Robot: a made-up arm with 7 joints. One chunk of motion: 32 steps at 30 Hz.
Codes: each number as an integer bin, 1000 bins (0 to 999) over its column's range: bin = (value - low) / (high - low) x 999, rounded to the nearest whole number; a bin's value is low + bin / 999 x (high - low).
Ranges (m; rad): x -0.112..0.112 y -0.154..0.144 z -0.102..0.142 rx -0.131..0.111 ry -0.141..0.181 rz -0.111..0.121
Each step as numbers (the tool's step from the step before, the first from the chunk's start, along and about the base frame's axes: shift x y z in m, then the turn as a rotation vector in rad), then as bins.
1 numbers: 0.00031 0.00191 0.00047 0.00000 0.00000 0.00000
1 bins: 501 523 420 541 437 478
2 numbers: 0.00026 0.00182 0.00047 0.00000 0.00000 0.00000
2 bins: 501 522 420 541 437 478
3 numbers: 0.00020 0.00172 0.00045 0.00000 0.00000 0.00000
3 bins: 500 522 419 541 437 478
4 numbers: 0.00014 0.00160 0.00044 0.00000 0.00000 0.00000
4 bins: 500 522 419 541 437 478
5 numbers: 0.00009 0.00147 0.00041 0.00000 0.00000 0.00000
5 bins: 500 521 419 541 437 478
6 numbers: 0.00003 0.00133 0.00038 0.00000 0.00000 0.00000
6 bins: 500 521 419 541 437 478
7 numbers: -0.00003 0.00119 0.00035 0.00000 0.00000 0.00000
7 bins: 499 520 419 541 437 478
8 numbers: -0.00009 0.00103 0.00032 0.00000 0.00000 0.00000
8 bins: 499 520 419 541 437 478
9 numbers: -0.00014 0.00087 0.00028 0.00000 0.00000 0.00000
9 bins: 499 519 419 541 437 478
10 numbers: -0.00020 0.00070 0.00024 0.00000 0.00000 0.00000
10 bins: 499 519 419 541 437 478
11 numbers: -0.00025 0.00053 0.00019 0.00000 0.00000 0.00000
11 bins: 498 518 418 541 437 478
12 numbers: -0.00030 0.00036 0.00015 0.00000 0.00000 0.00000
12 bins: 498 517 418 541 437 478
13 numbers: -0.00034 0.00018 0.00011 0.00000 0.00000 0.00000
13 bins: 498 517 418 541 437 478
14 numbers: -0.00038 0.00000 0.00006 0.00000 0.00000 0.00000
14 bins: 498 516 418 541 437 478
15 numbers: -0.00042 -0.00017 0.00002 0.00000 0.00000 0.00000
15 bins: 498 516 418 541 437 478
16 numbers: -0.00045 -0.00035 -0.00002 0.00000 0.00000 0.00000
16 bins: 497 515 418 541 437 478
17 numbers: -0.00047 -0.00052 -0.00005 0.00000 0.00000 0.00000
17 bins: 497 515 417 541 437 478
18 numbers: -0.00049 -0.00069 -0.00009 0.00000 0.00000 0.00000
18 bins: 497 514 417 541 437 478
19 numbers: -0.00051 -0.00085 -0.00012 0.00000 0.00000 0.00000
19 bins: 497 513 417 541 437 478
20 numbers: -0.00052 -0.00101 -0.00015 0.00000 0.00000 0.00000
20 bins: 497 513 417 541 437 478
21 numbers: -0.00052 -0.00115 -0.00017 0.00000 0.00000 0.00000
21 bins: 497 512 417 541 437 478
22 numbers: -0.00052 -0.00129 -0.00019 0.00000 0.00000 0.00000
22 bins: 497 512 417 541 437 478
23 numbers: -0.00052 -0.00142 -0.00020 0.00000 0.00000 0.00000
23 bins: 497 512 417 541 437 478
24 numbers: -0.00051 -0.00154 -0.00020 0.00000 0.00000 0.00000
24 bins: 497 511 417 541 437 478
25 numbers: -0.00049 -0.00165 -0.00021 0.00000 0.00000 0.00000
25 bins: 497 511 417 541 437 478
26 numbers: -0.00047 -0.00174 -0.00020 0.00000 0.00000 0.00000
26 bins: 497 510 417 541 437 478
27 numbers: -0.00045 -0.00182 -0.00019 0.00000 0.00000 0.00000
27 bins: 497 510 417 541 437 478
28 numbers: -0.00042 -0.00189 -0.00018 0.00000 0.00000 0.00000
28 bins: 498 510 417 541 437 478
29 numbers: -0.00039 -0.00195 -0.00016 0.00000 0.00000 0.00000
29 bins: 498 510 417 541 437 478
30 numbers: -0.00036 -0.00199 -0.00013 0.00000 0.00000 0.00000
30 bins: 498 510 417 541 437 478
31 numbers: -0.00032 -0.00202 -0.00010 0.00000 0.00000 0.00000
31 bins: 498 509 417 541 437 478
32 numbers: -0.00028 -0.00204 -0.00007 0.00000 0.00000 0.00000
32 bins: 498 509 417 541 437 478
